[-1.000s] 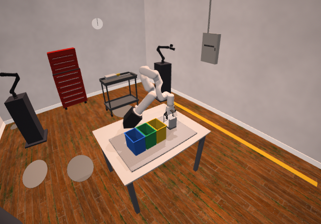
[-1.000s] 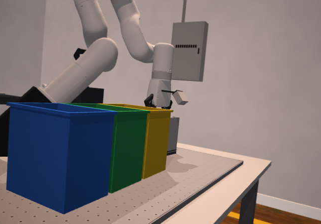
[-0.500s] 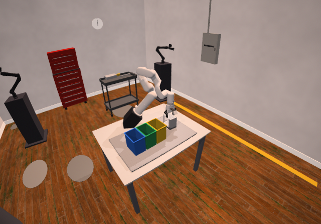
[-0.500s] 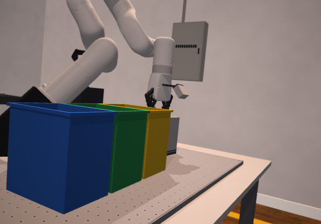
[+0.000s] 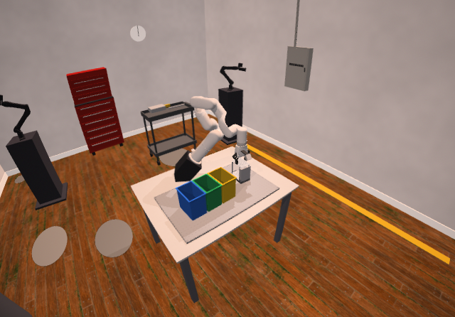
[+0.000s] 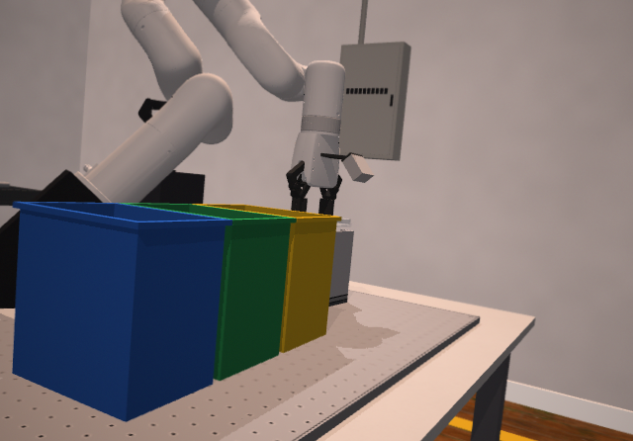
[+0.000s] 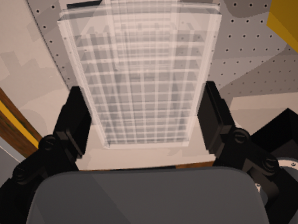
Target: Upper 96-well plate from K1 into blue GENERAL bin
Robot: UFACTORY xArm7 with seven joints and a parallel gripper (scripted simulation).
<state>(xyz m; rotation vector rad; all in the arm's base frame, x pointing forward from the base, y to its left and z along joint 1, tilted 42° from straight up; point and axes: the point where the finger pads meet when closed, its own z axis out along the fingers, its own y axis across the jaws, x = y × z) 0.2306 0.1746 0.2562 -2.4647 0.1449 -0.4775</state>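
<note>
Now: hand 13 cm short of the blue bin, 50 cm to the left of it and 8 cm above it. The rest, counted from my hand: 96-well plate (1 cm below); yellow bin (9 cm ahead, 24 cm to the right, 8 cm below); green bin (11 cm ahead, 37 cm to the right, 8 cm below).
</note>
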